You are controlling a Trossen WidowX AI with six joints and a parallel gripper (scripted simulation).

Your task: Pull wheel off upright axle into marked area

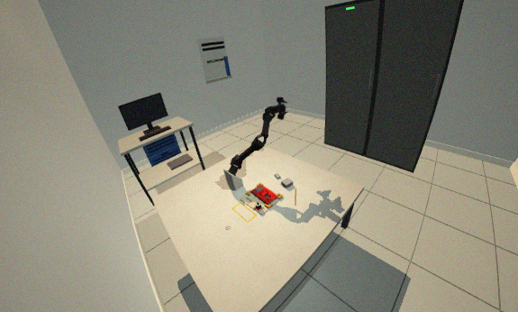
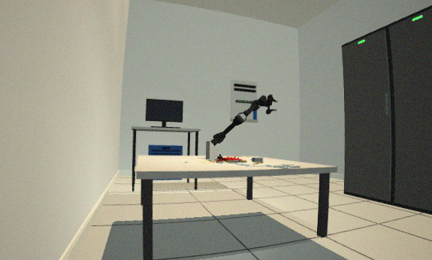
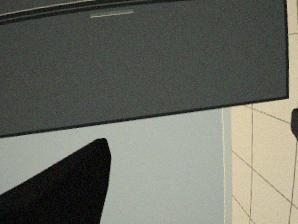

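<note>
The wheel is 270 mm ahead of my gripper tip, 670 mm to the right of it and 480 mm below it. From my gripper tip the other things lie so: grey block: 250 mm ahead, 340 mm to the right, 500 mm below; then orange stick: 400 mm ahead, 410 mm to the right, 520 mm below.
</note>
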